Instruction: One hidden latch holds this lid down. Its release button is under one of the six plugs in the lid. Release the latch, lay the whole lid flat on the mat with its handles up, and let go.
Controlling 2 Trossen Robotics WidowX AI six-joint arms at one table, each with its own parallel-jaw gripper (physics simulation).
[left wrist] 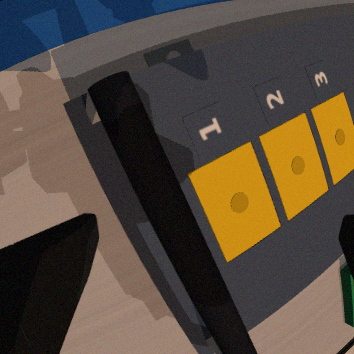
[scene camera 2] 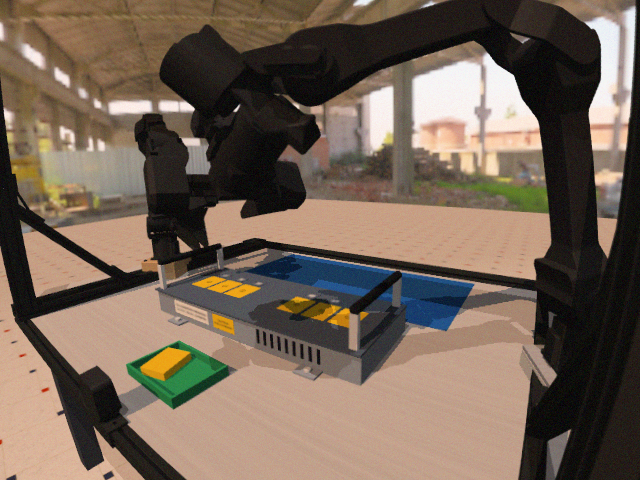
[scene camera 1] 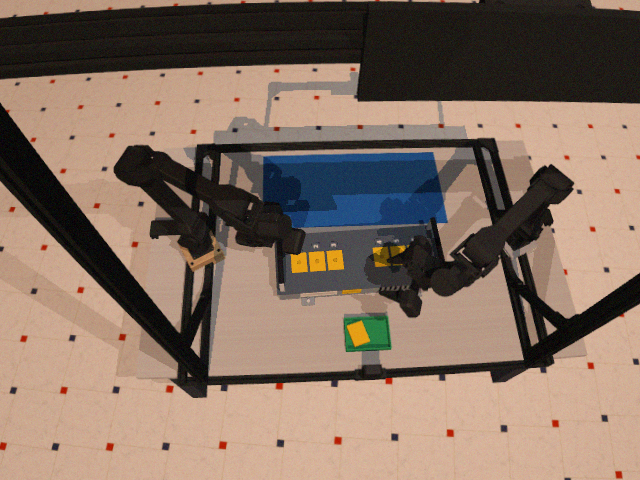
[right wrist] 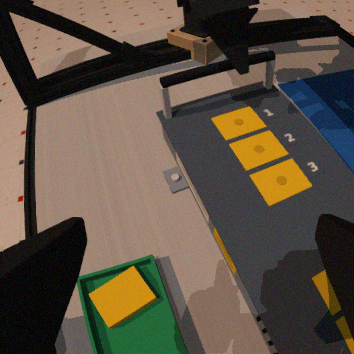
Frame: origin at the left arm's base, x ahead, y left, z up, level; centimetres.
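Where they show: left gripper, between the fingertips: [left wrist: 225,229] [scene camera 2: 202,250] [scene camera 1: 284,247] [right wrist: 240,64]; right gripper, between the fingertips: [scene camera 2: 212,217] [scene camera 1: 383,276] [right wrist: 203,229]; left arm's base, origin of its link: [scene camera 1: 199,245] [right wrist: 200,28]; right arm's base, origin of its link: [scene camera 1: 515,238].
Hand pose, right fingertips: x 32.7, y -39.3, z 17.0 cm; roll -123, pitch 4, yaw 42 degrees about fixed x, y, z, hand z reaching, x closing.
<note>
Each offset is from my right fingertips to the top centre of the thing. "spot": to the spot under its first point. Level surfaces: height alone.
The grey lid [scene camera 1: 356,248] [scene camera 2: 268,289] [left wrist: 280,270] lies flat on its box. Yellow squares sit in two rows of three; plug 1 {dx -11.2, dy +20.3, dz -16.7 cm} [left wrist: 235,200] [right wrist: 239,122] is nearest the left-hand handle {spot: dx -16.9, dy +20.0, dz -10.6 cm} [scene camera 1: 280,263] [scene camera 2: 191,255] [left wrist: 166,210] [right wrist: 220,69]. The other handle {spot: dx +23.1, dy +5.2, dz -10.9 cm} [scene camera 1: 435,237] [scene camera 2: 377,291] stands upright too. My left gripper [scene camera 1: 294,240] [left wrist: 225,229] is open and empty above the left-hand handle, whose bar passes between its fingers in the left wrist view; its height is unclear. My right gripper [scene camera 1: 413,279] [right wrist: 203,229] is open and empty, high above the front edge. The blue mat {dz -21.5 cm} [scene camera 1: 351,206] [scene camera 2: 439,310] lies behind the box.
A green tray {dx -5.4, dy -5.5, dz -20.0 cm} [scene camera 1: 379,347] [scene camera 2: 173,403] [right wrist: 82,300] with a loose yellow block {dx -7.6, dy -4.3, dz -20.0 cm} [scene camera 1: 357,333] [scene camera 2: 165,362] [right wrist: 122,296] stands in front of the box. A wooden block [scene camera 1: 206,257] [right wrist: 202,49] is at the left arm. A black frame [scene camera 1: 289,378] borders the table.
</note>
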